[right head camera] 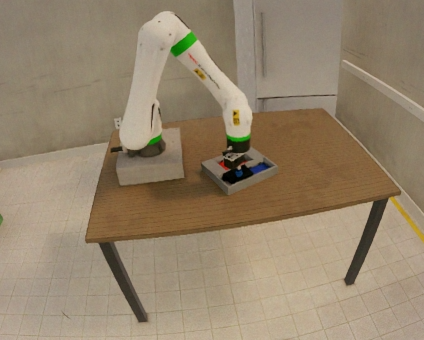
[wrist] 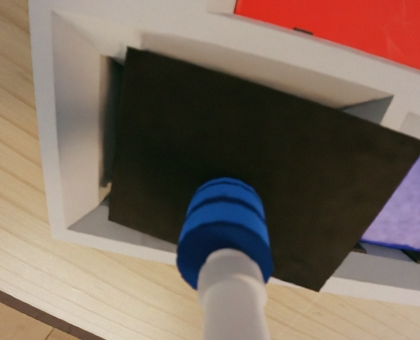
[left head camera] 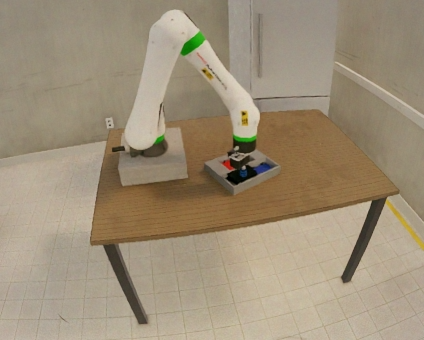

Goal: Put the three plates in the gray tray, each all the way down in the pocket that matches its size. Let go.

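Where they show: end effector, tool point: (right head camera: 238, 176) (wrist: 222, 198) (left head camera: 243, 176); arm's base, origin of the base link: (right head camera: 150, 148) (left head camera: 152, 148).
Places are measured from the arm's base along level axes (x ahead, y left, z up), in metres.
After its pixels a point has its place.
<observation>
The gray tray (left head camera: 257, 182) {y -0.271, x 0.408, z -0.087 m} (right head camera: 252, 182) {y -0.272, x 0.404, z -0.084 m} (wrist: 41, 125) {y -0.256, x 0.272, z -0.057 m} sits on the table. My suction cup (left head camera: 243, 172) (right head camera: 239, 173) (wrist: 225, 220) is on the upper face of the black plate (left head camera: 234, 176) {y -0.242, x 0.314, z -0.056 m} (right head camera: 230, 176) {y -0.243, x 0.317, z -0.056 m} (wrist: 225, 125) {y -0.217, x 0.334, z -0.053 m} and holds it over the front left pocket. The plate is turned a little against the pocket; in the wrist view it overlaps the near rim and the divider on the right. The red plate (left head camera: 227, 164) {y -0.109, x 0.323, z -0.083 m} (right head camera: 222, 164) {y -0.105, x 0.313, z -0.084 m} (wrist: 345, 25) {y -0.152, x 0.359, z -0.084 m} lies in the back pocket, partly hidden by the tool. The blue plate (left head camera: 262, 168) {y -0.186, x 0.464, z -0.082 m} (right head camera: 260, 168) {y -0.187, x 0.467, z -0.082 m} (wrist: 392, 215) {y -0.208, x 0.457, z -0.082 m} lies in the right pocket, partly covered in the wrist view.
The arm's gray base block (left head camera: 152, 172) {y -0.132, x -0.016, z -0.044 m} (right head camera: 150, 171) {y -0.132, x -0.010, z -0.040 m} stands on the table (left head camera: 320, 165) {y -0.226, x 0.759, z -0.096 m} (right head camera: 320, 165) {y -0.227, x 0.761, z -0.096 m} left of the tray. The table's front edge runs in front of the tray. A tall gray cabinet (left head camera: 295, 50) (right head camera: 302, 50) stands behind the table.
</observation>
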